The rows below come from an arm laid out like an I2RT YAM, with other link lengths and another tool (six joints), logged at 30 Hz.
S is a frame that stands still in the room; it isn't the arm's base.
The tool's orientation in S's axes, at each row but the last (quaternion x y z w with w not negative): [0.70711 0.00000 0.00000 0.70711]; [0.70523 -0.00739 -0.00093 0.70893]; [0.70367 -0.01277 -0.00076 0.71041]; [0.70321 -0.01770 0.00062 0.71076]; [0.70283 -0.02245 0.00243 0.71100]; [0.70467 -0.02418 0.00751 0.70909]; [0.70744 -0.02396 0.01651 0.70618]
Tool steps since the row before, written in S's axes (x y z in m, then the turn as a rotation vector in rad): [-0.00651 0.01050 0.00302 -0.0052 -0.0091 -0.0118]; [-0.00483 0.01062 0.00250 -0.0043 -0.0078 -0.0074]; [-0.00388 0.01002 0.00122 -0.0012 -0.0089 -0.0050]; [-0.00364 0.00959 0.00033 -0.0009 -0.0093 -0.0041]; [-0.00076 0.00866 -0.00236 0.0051 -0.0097 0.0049]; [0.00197 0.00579 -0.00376 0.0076 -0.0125 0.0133]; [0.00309 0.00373 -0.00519 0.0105 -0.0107 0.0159]
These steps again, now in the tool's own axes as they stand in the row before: [-0.00651 0.00302 -0.01050 -0.0052 -0.0118 0.0091]; [-0.00493 0.00260 -0.01055 -0.0043 -0.0074 0.0078]; [-0.00405 0.00138 -0.00993 -0.0011 -0.0051 0.0089]; [-0.00386 0.00053 -0.00949 -0.0008 -0.0042 0.0093]; [-0.00109 -0.00223 -0.00866 0.0055 0.0046 0.0096]; [0.00166 -0.00381 -0.00586 0.0085 0.0129 0.0124]; [0.00275 -0.00536 -0.00375 0.0115 0.0153 0.0106]
